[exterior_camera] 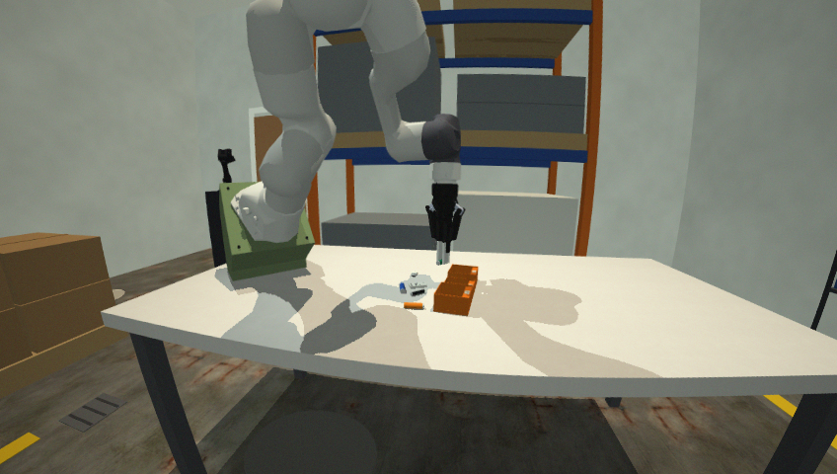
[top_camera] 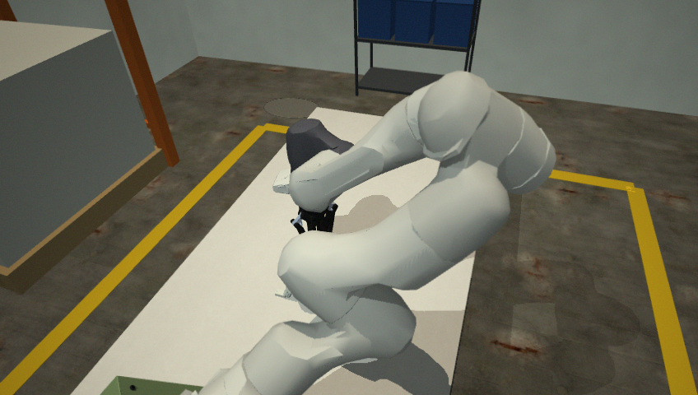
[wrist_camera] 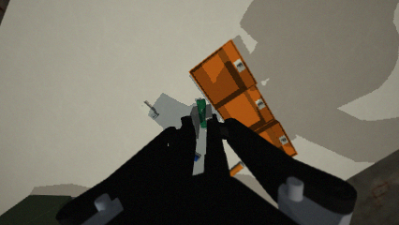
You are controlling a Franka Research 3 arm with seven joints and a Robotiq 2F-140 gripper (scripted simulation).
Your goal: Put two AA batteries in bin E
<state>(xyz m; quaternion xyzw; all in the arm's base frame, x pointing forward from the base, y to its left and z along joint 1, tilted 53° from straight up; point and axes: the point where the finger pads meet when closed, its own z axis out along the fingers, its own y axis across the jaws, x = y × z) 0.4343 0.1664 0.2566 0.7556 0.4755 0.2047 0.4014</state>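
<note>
My hand is 40 mm short of the orange bin row, 70 mm to the left of it and 80 mm above it. The rest, counted from my hand: domino (70 mm behind, 20 mm to the right, 100 mm below); black stick (70 mm behind, 80 mm to the right, 100 mm below); green AA battery (30 mm below).
</note>
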